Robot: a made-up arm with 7 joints. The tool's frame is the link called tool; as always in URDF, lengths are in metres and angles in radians.
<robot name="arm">
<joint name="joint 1" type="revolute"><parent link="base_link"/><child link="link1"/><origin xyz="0.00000 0.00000 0.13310" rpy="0.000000 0.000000 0.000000"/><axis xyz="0 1 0"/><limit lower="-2.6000" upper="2.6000"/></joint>
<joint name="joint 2" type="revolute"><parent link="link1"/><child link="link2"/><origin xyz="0.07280 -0.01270 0.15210" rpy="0.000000 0.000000 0.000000"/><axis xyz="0 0 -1"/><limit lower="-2.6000" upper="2.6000"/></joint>
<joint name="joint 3" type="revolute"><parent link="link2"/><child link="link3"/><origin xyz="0.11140 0.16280 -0.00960" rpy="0.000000 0.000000 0.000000"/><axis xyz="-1 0 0"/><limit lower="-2.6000" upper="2.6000"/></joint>
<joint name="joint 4" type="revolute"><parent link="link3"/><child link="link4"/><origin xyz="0.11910 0.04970 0.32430" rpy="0.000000 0.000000 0.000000"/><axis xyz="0 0 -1"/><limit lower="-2.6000" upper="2.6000"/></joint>
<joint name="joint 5" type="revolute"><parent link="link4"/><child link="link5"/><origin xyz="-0.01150 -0.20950 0.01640" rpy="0.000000 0.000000 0.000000"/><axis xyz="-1 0 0"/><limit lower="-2.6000" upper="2.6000"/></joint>
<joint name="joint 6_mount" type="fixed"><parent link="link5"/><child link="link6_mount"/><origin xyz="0.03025 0.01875 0.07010" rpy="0.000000 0.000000 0.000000"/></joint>
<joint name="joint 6" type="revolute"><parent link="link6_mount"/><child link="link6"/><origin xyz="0.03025 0.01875 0.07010" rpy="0.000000 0.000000 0.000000"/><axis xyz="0 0 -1"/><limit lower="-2.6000" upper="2.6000"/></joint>
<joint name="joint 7" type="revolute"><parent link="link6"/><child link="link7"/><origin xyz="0.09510 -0.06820 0.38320" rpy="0.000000 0.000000 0.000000"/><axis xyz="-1 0 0"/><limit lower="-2.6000" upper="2.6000"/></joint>
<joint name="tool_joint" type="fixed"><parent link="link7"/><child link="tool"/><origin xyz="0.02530 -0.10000 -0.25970" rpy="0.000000 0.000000 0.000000"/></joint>
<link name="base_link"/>
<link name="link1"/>
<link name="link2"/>
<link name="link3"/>
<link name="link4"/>
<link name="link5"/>
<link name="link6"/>
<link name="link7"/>
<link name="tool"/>
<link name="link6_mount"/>
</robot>
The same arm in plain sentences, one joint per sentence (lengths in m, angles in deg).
The arm has seven revolute joints in a row. What follows holds with every joint at zero, and every direction is one of the base frame's. The first joint lies 0.1331 m along +z from the base frame's origin and turns about +y, from -148.97 to 148.97 deg. The second joint lies 0.0728 m along +x and 0.0127 m along -y and 0.1521 m along +z from the first joint and turns about -z, from -148.97 to 148.97 deg. The third joint lies 0.1114 m along +x and 0.1628 m along +y and 0.0096 m along -z from the second joint and turns about -x, from -148.97 to 148.97 deg. The fourth joint lies 0.1191 m along +x and 0.0497 m along +y and 0.3243 m along +z from the third joint and turns about -z, from -148.97 to 148.97 deg. The fifth joint lies 0.0115 m along -x and 0.2095 m along -y and 0.0164 m along +z from the fourth joint and turns about -x, from -148.97 to 148.97 deg. The sixth joint lies 0.0605 m along +x and 0.0375 m along +y and 0.1402 m along +z from the fifth joint and turns about -z, from -148.97 to 148.97 deg. The seventh joint lies 0.0951 m along +x and 0.0682 m along -y and 0.3832 m along +z from the sixth joint and turns about -x, from -148.97 to 148.97 deg. The tool frame, which is the frame that the pose is given for, lies 0.0253 m along +x and 0.1000 m along -y and 0.2597 m along -z from the seventh joint; its axes are parallel to the base frame's.
